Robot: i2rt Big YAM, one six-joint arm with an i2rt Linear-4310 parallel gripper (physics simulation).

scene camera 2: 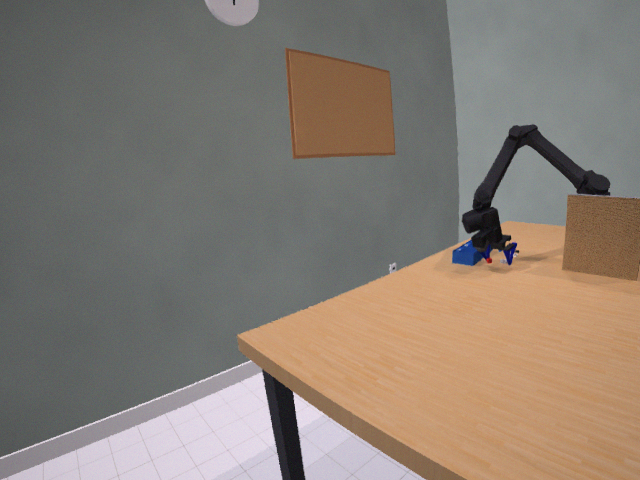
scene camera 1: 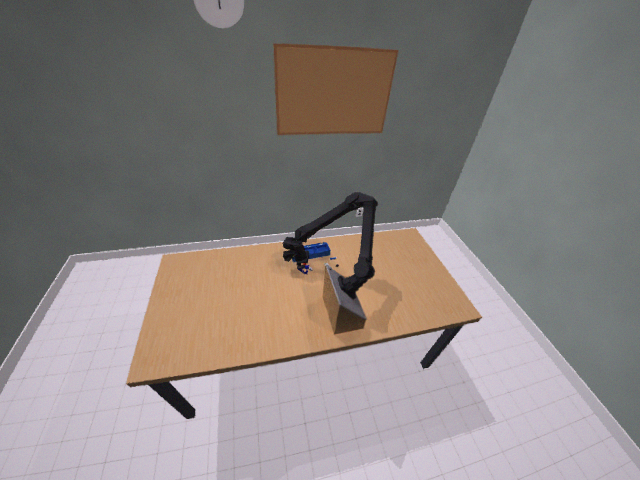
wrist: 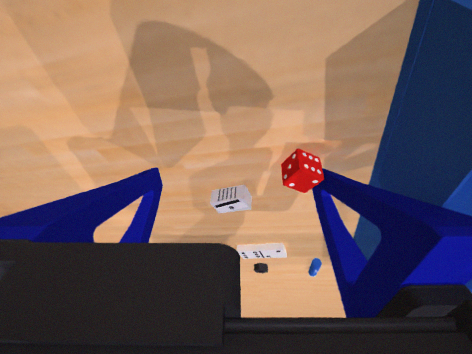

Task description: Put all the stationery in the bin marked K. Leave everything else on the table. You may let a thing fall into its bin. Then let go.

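Frame: origin at the arm's base, x ahead, y left, z up, level; centimetres.
Seen in the pictures: gripper, fingertip midpoint: [scene camera 2: 499, 262] [scene camera 1: 306, 268] [wrist: 236, 176]; arm's base, origin of the base link: [scene camera 2: 597, 220] [scene camera 1: 345, 288].
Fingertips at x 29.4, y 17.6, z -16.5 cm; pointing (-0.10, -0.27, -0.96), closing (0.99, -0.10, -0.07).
Pixels of each thing's top centre, then the offset from my fingertips to it. Level surfaces: height alone.
- small white block with black slots, middle of its top: [wrist: 230, 206] dy -2.5, dx -0.6, dz +0.7 cm
- small blue cylinder, middle of its top: [wrist: 315, 272] [scene camera 1: 333, 257] dy -18.1, dx +7.8, dz +0.6 cm
- small black piece, middle of its top: [wrist: 260, 271] [scene camera 1: 337, 265] dy -19.6, dx +1.2, dz +0.4 cm
- red die, middle of its top: [wrist: 303, 183] [scene camera 2: 489, 258] dy +0.9, dx +3.7, dz +1.2 cm
- white domino, middle of its top: [wrist: 261, 254] dy -13.3, dx +1.4, dz +0.3 cm
- table, its level: dz -0.4 cm
My gripper [scene camera 1: 305, 269] [scene camera 2: 499, 261] [wrist: 236, 176] is open and empty, low over the table beside the blue bins [scene camera 1: 316, 250] [scene camera 2: 465, 255] [wrist: 425, 85]. No letter K is readable on them. In the wrist view, a small white block with black slots [wrist: 231, 199] lies between and below the fingers; it may be a sharpener. A small blue cylinder [scene camera 1: 332, 258] [wrist: 314, 267] lies farther down, near the right finger; its kind is unclear. A small black piece [scene camera 1: 337, 265] [wrist: 261, 268] lies left of it.
A red die [scene camera 2: 489, 260] [wrist: 302, 170] is at the right fingertip in the wrist view; whether they touch is unclear. A white domino [wrist: 262, 251] lies beside the black piece. A large wedge-shaped block [scene camera 1: 345, 310] [scene camera 2: 600, 237] stands by the arm's base on the table [scene camera 1: 222, 310] [scene camera 2: 465, 335].
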